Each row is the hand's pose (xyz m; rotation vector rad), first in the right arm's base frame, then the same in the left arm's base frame.
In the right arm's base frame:
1: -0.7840 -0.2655 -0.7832 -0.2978 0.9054 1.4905
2: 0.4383 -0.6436 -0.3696 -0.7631 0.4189 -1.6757
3: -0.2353 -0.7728 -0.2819 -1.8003 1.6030 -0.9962
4: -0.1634 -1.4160 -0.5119 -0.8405 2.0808 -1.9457
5: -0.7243 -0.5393 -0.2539 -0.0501 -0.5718 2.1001
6: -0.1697 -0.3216 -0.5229 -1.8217 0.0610 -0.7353
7: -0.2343 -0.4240 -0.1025 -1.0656 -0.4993 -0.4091
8: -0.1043 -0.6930 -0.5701 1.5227 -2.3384 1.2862
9: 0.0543 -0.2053 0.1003 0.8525 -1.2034 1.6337
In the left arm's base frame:
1: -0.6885 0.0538 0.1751 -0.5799 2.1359 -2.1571
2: 0.3636 -0.0785 1.0019 1.1345 0.7673 0.5669
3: 0.1840 0.1486 0.3740 -0.1532 0.0439 0.8891
4: 0.3652 0.7920 0.5316 -0.3524 1.1003 1.0569
5: -0.1347 0.0449 -0.0528 -0.8064 2.2073 -0.3585
6: -0.1872 -0.1521 0.5683 0.8609 -0.4566 0.1578
7: 0.1444 -0.2336 0.2949 1.7935 -0.6617 0.1275
8: -0.0084 0.1764 0.6362 -0.8010 0.5018 0.9942
9: 0.3181 -0.5786 0.4467 -1.1824 1.2726 0.0644

